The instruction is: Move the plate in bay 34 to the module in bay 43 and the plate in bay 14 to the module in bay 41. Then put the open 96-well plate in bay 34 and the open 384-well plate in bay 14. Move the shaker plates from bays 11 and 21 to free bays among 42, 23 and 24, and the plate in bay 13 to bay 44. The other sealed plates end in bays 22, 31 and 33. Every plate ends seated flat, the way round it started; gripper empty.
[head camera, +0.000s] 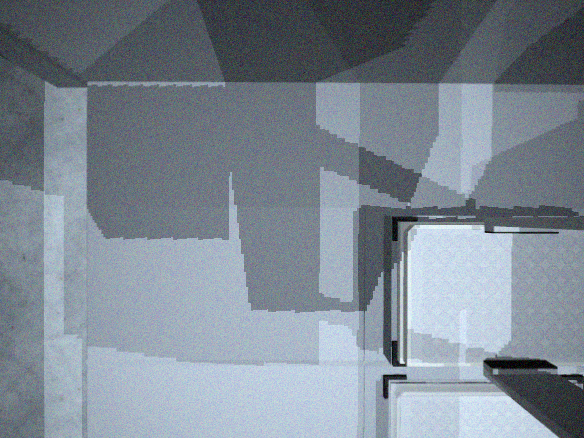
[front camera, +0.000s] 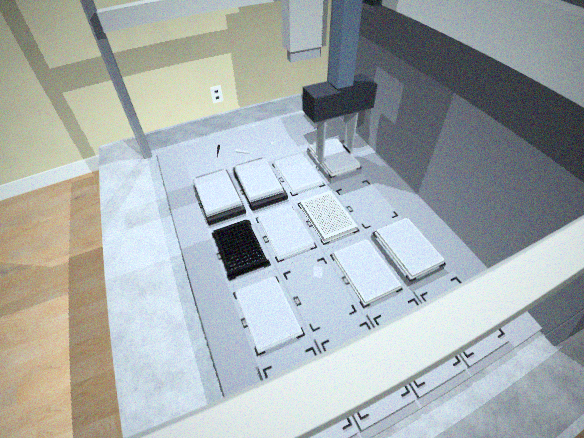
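Pixels of known places: gripper, fingertip midpoint: (head camera: 514, 296) (front camera: 334, 154); robot's base, origin of the base link: (front camera: 196, 188).
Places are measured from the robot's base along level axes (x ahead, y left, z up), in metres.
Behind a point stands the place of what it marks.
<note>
My gripper (front camera: 335, 158) @(y 0.364, x 0.064, z 0.033 m) (head camera: 521, 296) @(y 0.364, x 0.064, z 0.033 m) is low at the module in bay 41, its jaws shut on the long sides of a sealed plate (front camera: 342, 165) @(y 0.360, x 0.114, z 0.033 m) (head camera: 460, 280) @(y 0.373, x 0.032, z 0.033 m), which lies flat and lined up with the corner brackets. In the front view, a sealed plate (front camera: 410, 247) @(y 0.358, x 0.398, z 0.033 m) is on the module in bay 43. The open 384-well plate (front camera: 328, 216) @(y 0.254, x 0.238, z 0.014 m) is in bay 32 and the black open 96-well plate (front camera: 241, 248) @(y 0.045, x 0.238, z 0.013 m) in bay 12. Shaker plates (front camera: 219, 192) @(y 0.046, x 0.079, z 0.036 m) (front camera: 260, 178) @(y 0.152, x 0.075, z 0.036 m) stand in bays 11 and 21. Sealed plates (front camera: 270, 314) @(y 0.045, x 0.403, z 0.015 m) (front camera: 286, 232) @(y 0.148, x 0.240, z 0.014 m) (front camera: 298, 172) @(y 0.256, x 0.071, z 0.014 m) (front camera: 367, 270) @(y 0.256, x 0.397, z 0.014 m) are in bays 13, 22, 31 and 33.
The parked pipetting stage (front camera: 304, 30) hangs behind the gripper. A pale beam (front camera: 350, 345) @(y 0.037, x 0.609, z 0.400 m) crosses the front and hides part of the near bays. A dark pen-like object (front camera: 218, 150) @(y 0.094, x -0.125, z 0.005 m) lies near the back edge. A pale scrap (front camera: 318, 271) @(y 0.171, x 0.350, z 0.001 m) lies in bay 23.
</note>
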